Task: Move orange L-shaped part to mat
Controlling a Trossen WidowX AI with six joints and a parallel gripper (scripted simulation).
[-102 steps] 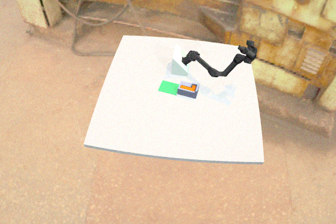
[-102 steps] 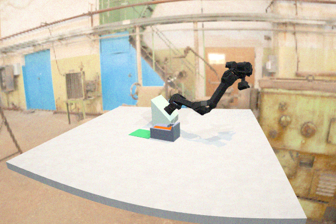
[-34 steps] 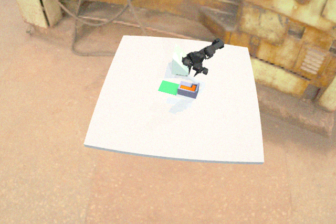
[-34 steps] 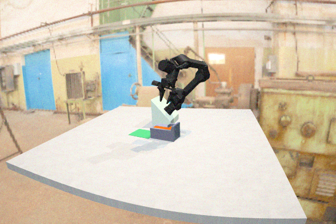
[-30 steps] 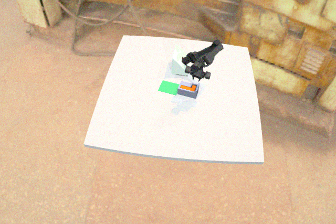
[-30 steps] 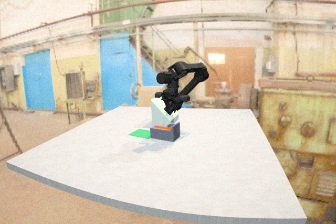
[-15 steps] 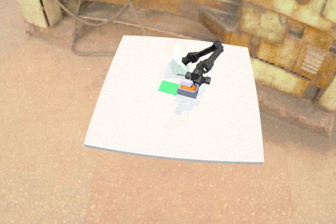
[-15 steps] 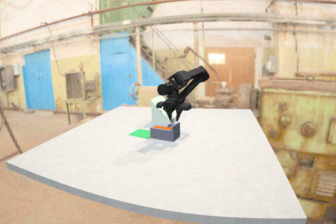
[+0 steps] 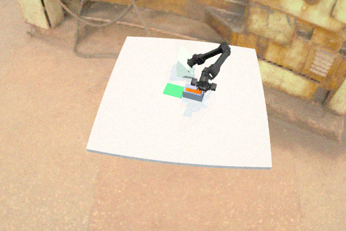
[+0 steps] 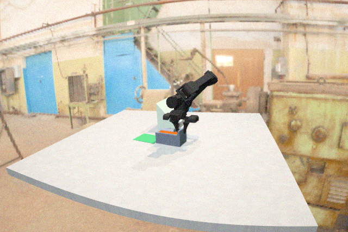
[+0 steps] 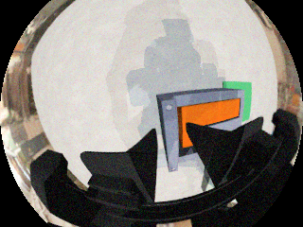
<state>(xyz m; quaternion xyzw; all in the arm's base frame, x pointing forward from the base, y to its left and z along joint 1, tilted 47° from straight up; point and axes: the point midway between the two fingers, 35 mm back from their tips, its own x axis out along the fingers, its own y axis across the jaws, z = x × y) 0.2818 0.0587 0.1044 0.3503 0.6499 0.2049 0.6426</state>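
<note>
My gripper tip is 2 cm past the orange L-shaped part, 5 cm to the left of it and 2 cm above it. Round my gripper tip: green mat (5 cm behind, 22 cm to the right, 8 cm below).
</note>
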